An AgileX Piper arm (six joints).
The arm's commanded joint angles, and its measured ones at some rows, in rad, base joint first. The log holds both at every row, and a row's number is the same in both.
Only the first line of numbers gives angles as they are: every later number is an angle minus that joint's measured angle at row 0.
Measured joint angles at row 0: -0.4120, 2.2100, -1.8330, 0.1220, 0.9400, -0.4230
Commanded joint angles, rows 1 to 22: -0.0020, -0.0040, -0.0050, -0.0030, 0.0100, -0.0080; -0.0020, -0.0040, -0.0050, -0.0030, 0.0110, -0.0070; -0.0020, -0.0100, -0.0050, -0.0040, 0.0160, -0.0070; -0.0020, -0.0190, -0.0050, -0.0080, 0.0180, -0.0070; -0.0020, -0.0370, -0.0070, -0.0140, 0.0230, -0.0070; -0.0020, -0.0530, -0.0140, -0.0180, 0.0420, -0.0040; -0.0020, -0.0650, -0.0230, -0.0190, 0.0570, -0.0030; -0.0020, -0.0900, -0.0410, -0.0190, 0.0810, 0.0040; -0.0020, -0.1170, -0.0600, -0.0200, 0.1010, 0.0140; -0.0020, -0.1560, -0.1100, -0.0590, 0.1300, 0.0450; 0.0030, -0.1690, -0.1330, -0.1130, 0.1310, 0.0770; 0.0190, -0.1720, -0.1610, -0.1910, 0.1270, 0.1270; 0.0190, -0.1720, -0.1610, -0.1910, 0.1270, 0.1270; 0.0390, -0.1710, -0.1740, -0.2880, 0.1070, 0.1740; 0.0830, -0.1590, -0.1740, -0.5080, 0.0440, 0.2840; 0.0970, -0.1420, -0.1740, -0.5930, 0.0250, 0.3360; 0.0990, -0.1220, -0.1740, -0.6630, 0.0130, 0.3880; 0.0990, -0.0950, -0.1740, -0.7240, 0.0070, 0.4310; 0.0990, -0.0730, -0.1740, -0.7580, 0.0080, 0.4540; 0.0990, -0.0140, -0.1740, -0.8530, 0.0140, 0.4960; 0.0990, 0.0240, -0.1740, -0.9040, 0.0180, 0.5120; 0.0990, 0.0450, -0.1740, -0.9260, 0.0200, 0.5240
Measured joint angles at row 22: 0.1010, -0.0030, -0.1710, -0.8430, 0.0210, 0.4890
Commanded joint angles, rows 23 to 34: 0.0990, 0.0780, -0.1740, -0.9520, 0.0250, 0.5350; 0.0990, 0.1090, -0.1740, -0.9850, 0.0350, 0.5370; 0.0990, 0.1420, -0.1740, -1.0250, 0.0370, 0.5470; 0.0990, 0.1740, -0.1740, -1.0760, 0.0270, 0.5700; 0.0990, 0.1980, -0.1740, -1.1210, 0.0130, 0.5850; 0.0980, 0.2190, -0.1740, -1.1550, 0.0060, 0.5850; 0.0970, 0.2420, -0.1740, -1.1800, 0.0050, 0.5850; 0.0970, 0.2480, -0.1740, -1.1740, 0.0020, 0.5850; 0.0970, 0.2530, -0.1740, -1.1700, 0.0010, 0.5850; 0.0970, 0.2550, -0.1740, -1.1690, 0.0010, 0.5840; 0.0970, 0.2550, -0.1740, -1.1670, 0.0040, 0.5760; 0.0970, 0.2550, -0.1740, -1.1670, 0.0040, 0.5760
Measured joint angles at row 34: 0.1010, 0.2570, -0.1710, -1.1510, 0.0020, 0.5800
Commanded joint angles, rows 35 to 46: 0.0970, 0.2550, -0.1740, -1.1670, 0.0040, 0.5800; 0.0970, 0.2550, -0.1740, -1.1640, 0.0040, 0.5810; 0.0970, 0.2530, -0.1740, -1.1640, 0.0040, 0.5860; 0.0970, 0.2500, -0.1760, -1.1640, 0.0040, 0.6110; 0.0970, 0.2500, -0.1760, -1.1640, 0.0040, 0.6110; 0.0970, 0.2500, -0.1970, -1.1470, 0.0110, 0.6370; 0.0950, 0.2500, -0.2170, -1.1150, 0.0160, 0.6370; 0.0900, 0.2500, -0.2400, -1.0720, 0.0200, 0.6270; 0.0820, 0.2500, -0.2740, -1.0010, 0.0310, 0.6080; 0.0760, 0.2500, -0.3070, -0.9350, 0.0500, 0.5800; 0.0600, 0.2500, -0.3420, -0.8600, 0.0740, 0.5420; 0.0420, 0.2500, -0.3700, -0.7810, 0.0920, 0.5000
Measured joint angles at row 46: 0.0680, 0.2570, -0.3320, -0.8780, 0.0530, 0.5570
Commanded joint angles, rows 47 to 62: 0.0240, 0.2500, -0.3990, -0.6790, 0.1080, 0.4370; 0.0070, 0.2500, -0.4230, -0.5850, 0.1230, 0.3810; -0.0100, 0.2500, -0.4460, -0.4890, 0.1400, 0.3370; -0.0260, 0.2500, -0.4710, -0.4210, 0.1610, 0.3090; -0.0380, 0.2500, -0.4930, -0.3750, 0.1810, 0.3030; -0.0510, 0.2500, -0.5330, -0.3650, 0.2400, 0.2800; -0.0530, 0.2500, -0.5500, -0.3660, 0.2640, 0.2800; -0.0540, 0.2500, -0.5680, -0.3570, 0.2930, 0.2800; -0.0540, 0.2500, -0.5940, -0.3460, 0.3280, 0.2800; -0.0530, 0.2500, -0.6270, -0.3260, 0.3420, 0.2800; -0.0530, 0.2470, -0.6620, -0.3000, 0.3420, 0.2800; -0.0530, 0.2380, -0.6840, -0.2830, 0.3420, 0.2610; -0.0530, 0.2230, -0.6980, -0.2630, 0.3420, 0.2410; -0.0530, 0.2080, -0.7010, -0.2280, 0.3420, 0.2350; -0.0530, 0.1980, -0.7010, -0.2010, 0.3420, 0.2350; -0.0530, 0.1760, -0.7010, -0.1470, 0.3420, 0.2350
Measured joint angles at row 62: -0.0490, 0.2130, -0.6910, -0.2190, 0.2750, 0.2470
